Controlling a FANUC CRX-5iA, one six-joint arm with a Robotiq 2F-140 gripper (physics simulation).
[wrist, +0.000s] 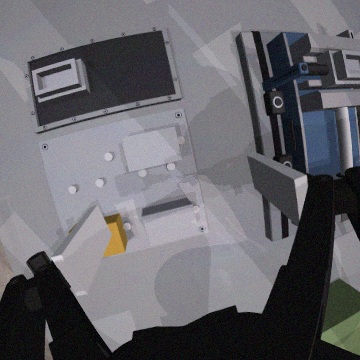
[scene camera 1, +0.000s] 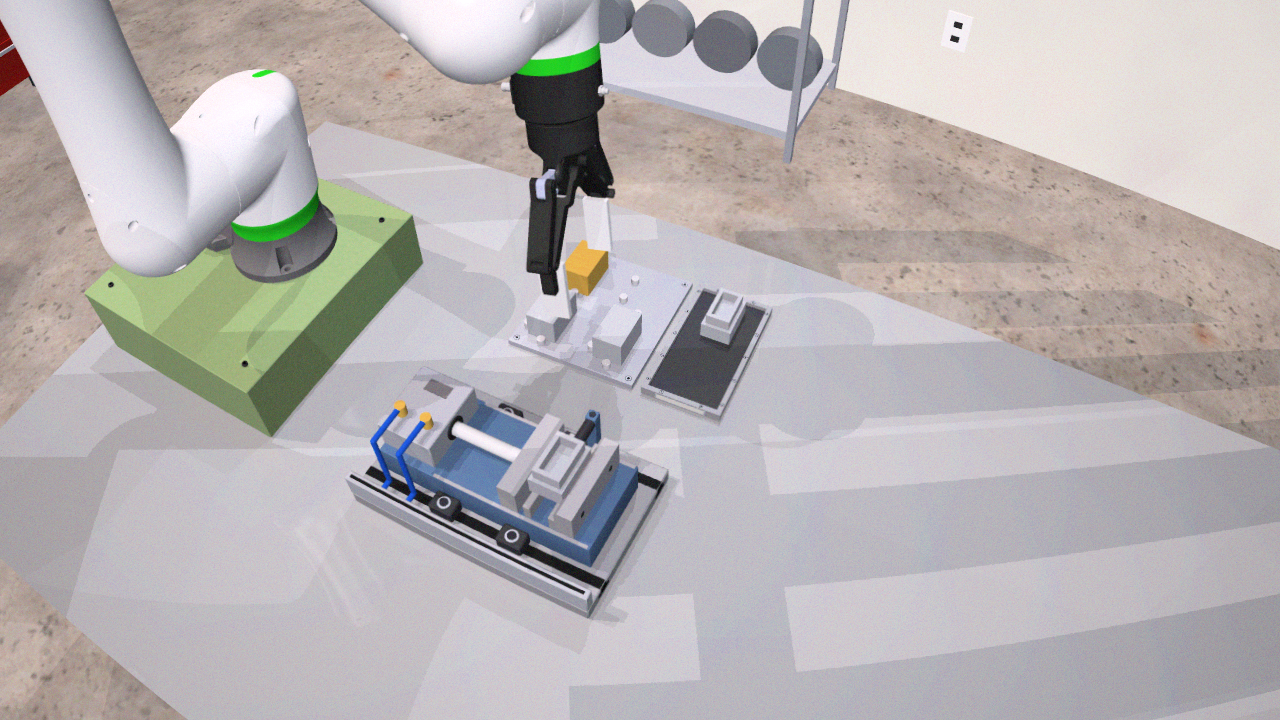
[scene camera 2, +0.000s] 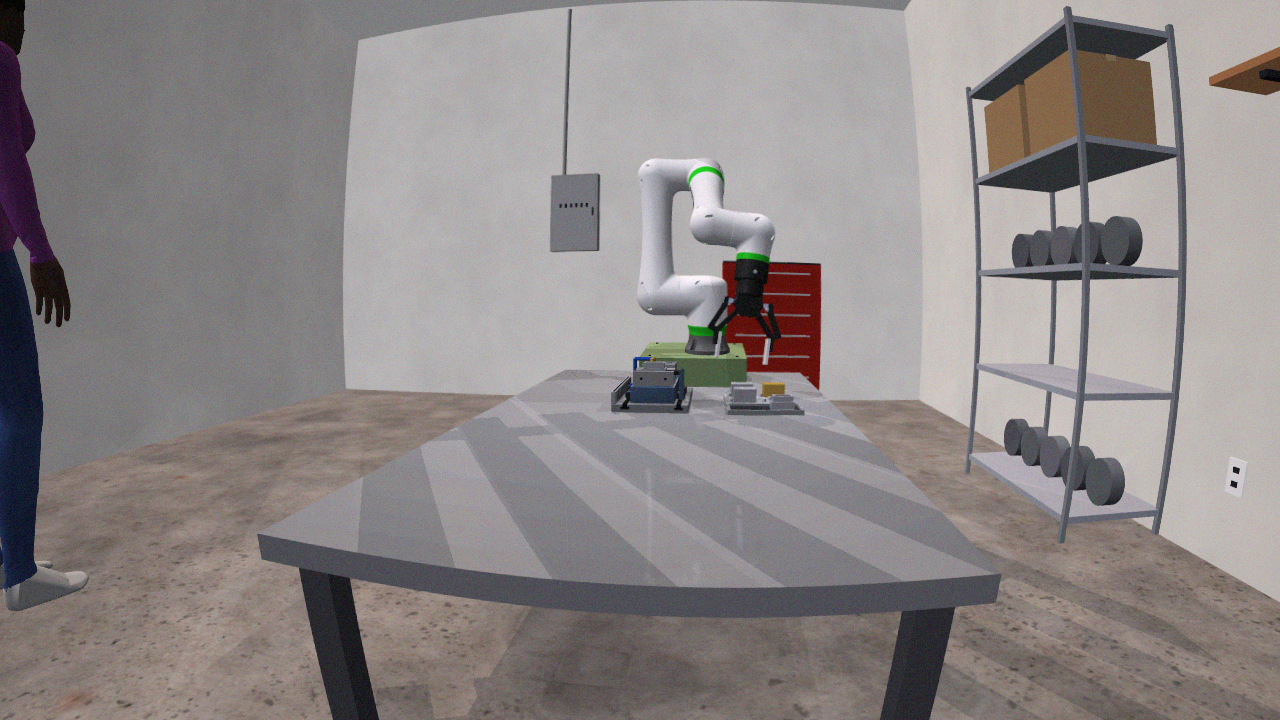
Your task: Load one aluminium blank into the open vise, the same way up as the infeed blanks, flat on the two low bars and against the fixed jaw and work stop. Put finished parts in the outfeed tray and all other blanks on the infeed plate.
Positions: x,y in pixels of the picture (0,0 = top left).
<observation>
My gripper (scene camera 1: 580,279) is open, holding nothing. Also in view: a brass blank (scene camera 1: 585,267).
</observation>
